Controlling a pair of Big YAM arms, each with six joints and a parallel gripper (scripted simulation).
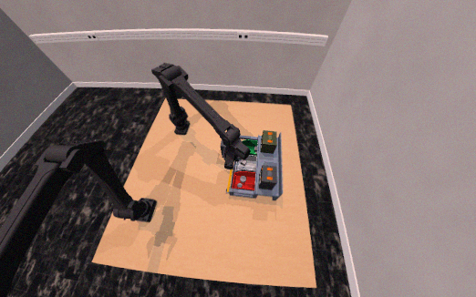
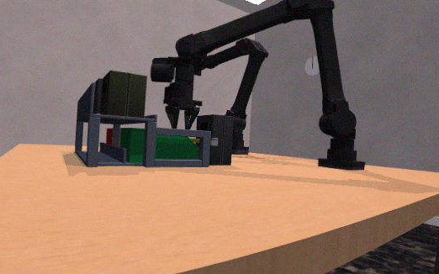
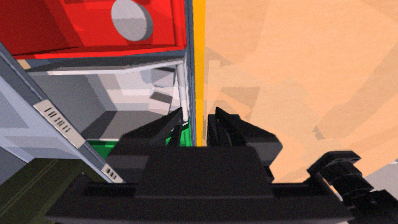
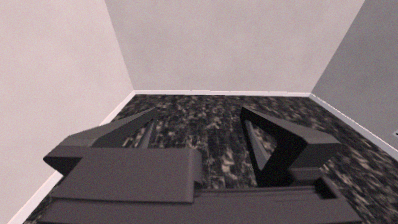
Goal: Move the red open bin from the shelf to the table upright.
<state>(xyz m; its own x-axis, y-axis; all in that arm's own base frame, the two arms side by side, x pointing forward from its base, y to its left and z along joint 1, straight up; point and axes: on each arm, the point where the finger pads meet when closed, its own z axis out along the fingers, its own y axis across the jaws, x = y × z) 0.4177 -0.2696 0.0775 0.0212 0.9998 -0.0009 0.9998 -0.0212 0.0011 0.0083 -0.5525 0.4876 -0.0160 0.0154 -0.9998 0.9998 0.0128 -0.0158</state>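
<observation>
My left gripper is now 110 mm short of the grey bin and 40 mm above it. From my left hand the other things lie so: black box: 60 mm behind, 100 mm to the left, 20 mm below; then grey shelf: 130 mm ahead, 10 mm to the left, 20 mm below; then green bin: 100 mm ahead, 120 mm to the left, 40 mm below.
</observation>
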